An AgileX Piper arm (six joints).
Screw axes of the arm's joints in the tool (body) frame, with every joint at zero. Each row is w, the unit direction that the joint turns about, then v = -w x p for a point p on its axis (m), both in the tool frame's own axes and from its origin. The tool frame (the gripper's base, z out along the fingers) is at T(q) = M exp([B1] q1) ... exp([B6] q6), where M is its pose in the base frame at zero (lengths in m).
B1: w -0.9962 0 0.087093 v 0 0.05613 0
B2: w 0 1 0 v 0.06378 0 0.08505
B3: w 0 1 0 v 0.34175 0 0.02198
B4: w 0 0 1 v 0 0 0
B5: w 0 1 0 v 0.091 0 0
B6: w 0 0 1 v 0 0 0
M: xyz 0.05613 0 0.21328 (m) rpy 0 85 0 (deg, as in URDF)
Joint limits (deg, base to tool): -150..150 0..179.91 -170..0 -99.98..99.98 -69.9..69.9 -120..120
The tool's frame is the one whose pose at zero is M.
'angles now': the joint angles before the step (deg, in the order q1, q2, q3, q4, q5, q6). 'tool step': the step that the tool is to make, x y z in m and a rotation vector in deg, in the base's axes. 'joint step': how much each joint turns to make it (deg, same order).
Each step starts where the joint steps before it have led.
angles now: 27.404, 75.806, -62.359, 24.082, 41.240, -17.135
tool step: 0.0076, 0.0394, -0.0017, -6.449, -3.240, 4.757
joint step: 8.063, 5.917, -5.803, -11.561, -0.898, 6.512
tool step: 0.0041, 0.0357, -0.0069, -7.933, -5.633, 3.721
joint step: 7.166, 5.456, -4.473, -14.859, -0.792, 7.568
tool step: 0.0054, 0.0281, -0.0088, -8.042, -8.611, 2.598
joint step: 5.412, 4.810, -2.911, -17.553, -1.240, 8.315
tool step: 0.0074, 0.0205, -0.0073, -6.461, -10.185, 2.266
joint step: 3.411, 3.903, -1.468, -18.256, -1.759, 8.603
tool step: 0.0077, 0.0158, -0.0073, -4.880, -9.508, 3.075
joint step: 1.813, 3.237, -0.434, -16.794, -2.136, 7.749
